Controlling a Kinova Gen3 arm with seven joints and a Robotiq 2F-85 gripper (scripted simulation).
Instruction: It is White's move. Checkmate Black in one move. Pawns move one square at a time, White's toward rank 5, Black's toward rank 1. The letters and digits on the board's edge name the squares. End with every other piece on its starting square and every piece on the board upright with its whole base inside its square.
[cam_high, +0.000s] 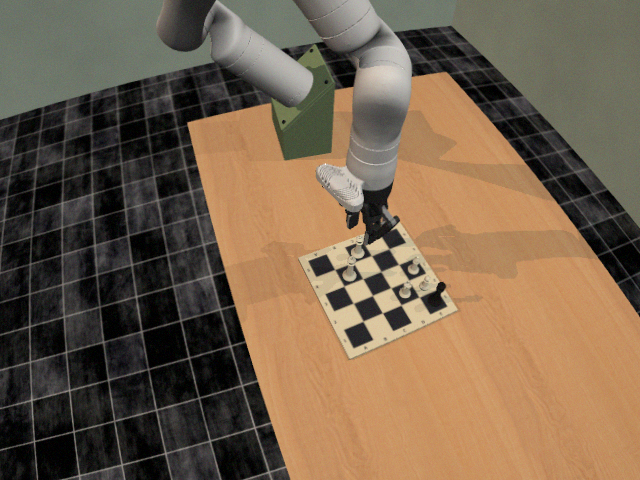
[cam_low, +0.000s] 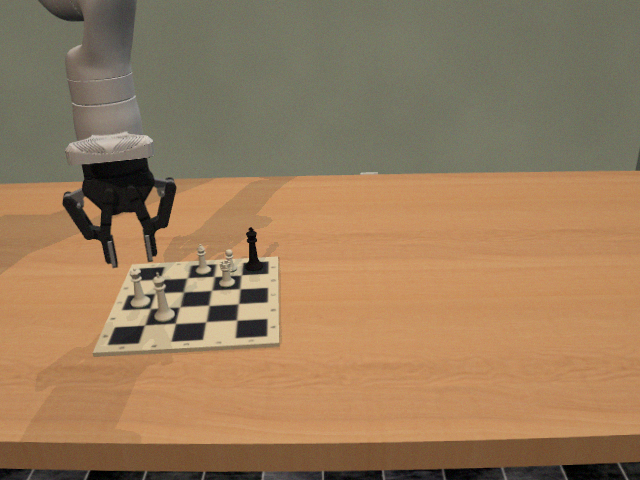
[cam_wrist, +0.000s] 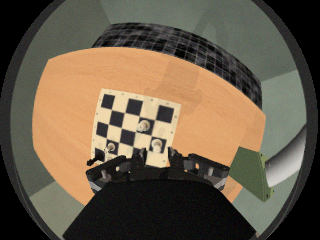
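My hand is 5 cm above the white chess piece. Also, from my hand: white pawn: 10 cm to the left, 9 cm ahead, 7 cm below; then chessboard: 8 cm below, 7 cm ahead, 2 cm to the left; then tall white piece: 5 cm below, 5 cm ahead, 3 cm to the right.
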